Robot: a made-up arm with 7 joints.
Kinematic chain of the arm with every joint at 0, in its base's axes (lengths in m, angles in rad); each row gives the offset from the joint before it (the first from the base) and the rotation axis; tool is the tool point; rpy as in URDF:
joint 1: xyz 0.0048 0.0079 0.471 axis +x
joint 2: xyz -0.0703 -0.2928 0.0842 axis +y
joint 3: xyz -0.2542 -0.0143 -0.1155 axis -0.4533 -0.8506 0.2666
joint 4: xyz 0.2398 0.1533 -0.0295 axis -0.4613 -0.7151 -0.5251
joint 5: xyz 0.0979 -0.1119 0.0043 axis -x
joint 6: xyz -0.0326 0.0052 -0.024 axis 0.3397 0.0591 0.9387
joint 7: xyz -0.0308 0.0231 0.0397 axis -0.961 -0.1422 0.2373
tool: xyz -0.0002 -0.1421 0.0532 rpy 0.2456 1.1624 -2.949
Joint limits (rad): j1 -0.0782..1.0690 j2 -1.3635..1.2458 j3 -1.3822..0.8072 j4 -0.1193..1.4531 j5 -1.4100..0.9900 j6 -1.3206..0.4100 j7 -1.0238..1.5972
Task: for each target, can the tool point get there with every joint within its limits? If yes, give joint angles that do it. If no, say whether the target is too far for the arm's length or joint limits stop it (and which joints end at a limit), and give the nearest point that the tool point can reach.
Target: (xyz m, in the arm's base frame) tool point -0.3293 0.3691 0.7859
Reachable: no: joint limits stop it (at a limit: joint 1, joint 3, joint 4, joint 7) | nearest point -0.2343 0.0284 0.7194 | short by 0.360 m
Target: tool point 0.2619 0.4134 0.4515
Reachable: no: joint limits stop it (at a limit: joint 1, joint 3, joint 4, joint 5, joint 6, joint 7) | nearest point 0.1954 0.2132 0.2763 | short by 0.274 m
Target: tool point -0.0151 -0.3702 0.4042
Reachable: yes | joints 0.1616 -0.6549 -0.4124 0.3794 0.6057 0.2439 -0.2718
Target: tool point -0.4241 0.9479 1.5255
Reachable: no: too far | nearest point -0.1678 0.0020 0.8302 | short by 1.202 m
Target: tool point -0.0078 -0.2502 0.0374
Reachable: yes | joints 0.3686 -0.5309 -1.1769 0.1331 -0.3584 0.1562 0.0321
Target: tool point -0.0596 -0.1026 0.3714
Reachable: yes | joints 0.0576 -1.1639 0.3010 1.1731 0.6234 -0.6608 0.1859
